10 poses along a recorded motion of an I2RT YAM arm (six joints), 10 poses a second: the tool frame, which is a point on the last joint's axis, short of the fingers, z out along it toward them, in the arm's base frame.
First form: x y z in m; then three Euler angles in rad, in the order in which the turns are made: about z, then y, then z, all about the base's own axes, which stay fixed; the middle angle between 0 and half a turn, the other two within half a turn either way.
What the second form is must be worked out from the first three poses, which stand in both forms.
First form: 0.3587, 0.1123, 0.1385, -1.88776, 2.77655, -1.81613
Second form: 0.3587, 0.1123, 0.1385, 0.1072, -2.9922, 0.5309
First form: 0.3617, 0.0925, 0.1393, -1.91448, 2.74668, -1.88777
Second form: 0.3617, 0.0925, 0.1393, 0.0396, -2.9614, 0.5605
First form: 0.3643, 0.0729, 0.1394, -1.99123, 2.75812, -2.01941
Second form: 0.3643, 0.0729, 0.1394, -0.0414, -2.9355, 0.5169
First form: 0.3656, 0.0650, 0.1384, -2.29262, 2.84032, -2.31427
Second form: 0.3656, 0.0650, 0.1384, -0.0316, -2.9218, 0.3297
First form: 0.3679, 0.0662, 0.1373, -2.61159, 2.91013, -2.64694
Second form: 0.3679, 0.0662, 0.1373, -0.0519, -2.9347, 0.1673
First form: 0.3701, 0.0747, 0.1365, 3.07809, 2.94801, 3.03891
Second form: 0.3701, 0.0747, 0.1365, -0.0578, -2.9480, -0.0238
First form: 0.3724, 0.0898, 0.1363, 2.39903, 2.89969, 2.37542
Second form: 0.3724, 0.0898, 0.1363, -0.0349, -2.9551, -0.2460
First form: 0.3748, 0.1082, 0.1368, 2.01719, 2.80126, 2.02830
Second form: 0.3748, 0.1082, 0.1368, 0.0164, -2.9584, -0.4573
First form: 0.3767, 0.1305, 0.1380, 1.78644, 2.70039, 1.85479
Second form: 0.3767, 0.1305, 0.1380, 0.1013, -2.9624, -0.6441
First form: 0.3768, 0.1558, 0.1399, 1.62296, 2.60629, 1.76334
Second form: 0.3768, 0.1558, 0.1399, 0.2082, -2.9617, -0.8081
